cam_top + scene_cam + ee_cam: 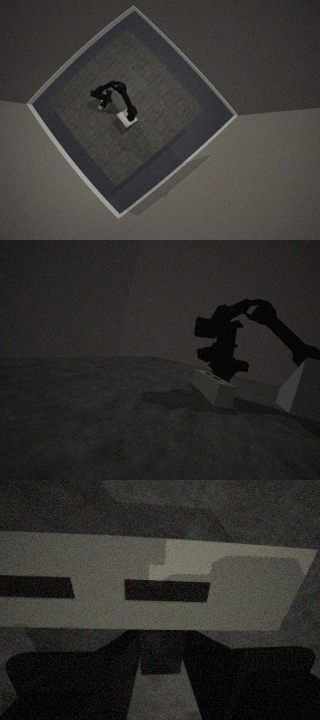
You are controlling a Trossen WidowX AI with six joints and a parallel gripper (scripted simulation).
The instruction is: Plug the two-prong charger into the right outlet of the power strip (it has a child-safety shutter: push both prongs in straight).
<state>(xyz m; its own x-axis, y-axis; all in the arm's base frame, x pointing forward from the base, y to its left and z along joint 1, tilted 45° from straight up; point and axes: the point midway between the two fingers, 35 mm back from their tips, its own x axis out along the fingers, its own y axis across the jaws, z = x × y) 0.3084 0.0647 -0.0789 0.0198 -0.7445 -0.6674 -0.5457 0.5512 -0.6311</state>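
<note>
My gripper tip is 10 mm short of the two-prong charger, 10 mm to the right of it and 10 mm below it.
</note>
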